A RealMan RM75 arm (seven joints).
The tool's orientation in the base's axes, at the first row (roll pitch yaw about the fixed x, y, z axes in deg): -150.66 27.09 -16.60
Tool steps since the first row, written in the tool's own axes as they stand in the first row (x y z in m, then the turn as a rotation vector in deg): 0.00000 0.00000 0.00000 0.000 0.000 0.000; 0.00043 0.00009 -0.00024 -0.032 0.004 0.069; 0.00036 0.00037 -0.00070 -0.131 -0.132 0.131; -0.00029 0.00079 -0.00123 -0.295 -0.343 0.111; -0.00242 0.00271 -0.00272 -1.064 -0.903 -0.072; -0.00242 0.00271 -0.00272 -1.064 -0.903 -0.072; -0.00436 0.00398 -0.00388 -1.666 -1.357 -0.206; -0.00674 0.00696 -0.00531 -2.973 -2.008 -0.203; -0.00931 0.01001 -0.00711 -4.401 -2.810 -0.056; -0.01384 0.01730 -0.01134 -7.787 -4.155 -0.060; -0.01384 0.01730 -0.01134 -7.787 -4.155 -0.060; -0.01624 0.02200 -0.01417 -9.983 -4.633 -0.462
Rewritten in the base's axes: 0.00000 0.00000 0.00000 0.000 0.000 0.000; 0.00038 -0.00032 -0.00005 -0.046 0.045 -0.041; 0.00030 -0.00079 0.00022 -0.082 0.212 0.016; -0.00032 -0.00125 0.00074 -0.120 0.404 0.198; -0.00267 -0.00306 0.00203 -0.472 0.925 0.934; -0.00267 -0.00306 0.00203 -0.472 0.925 0.934; -0.00463 -0.00422 0.00326 -0.744 1.351 1.511; -0.00770 -0.00675 0.00415 -1.558 2.187 2.387; -0.01087 -0.00950 0.00539 -2.441 3.255 3.273; -0.01709 -0.01644 0.00756 -4.706 5.152 5.405; -0.01709 -0.01644 0.00756 -4.706 5.152 5.405; -0.02063 -0.02111 0.00880 -6.262 5.845 6.926
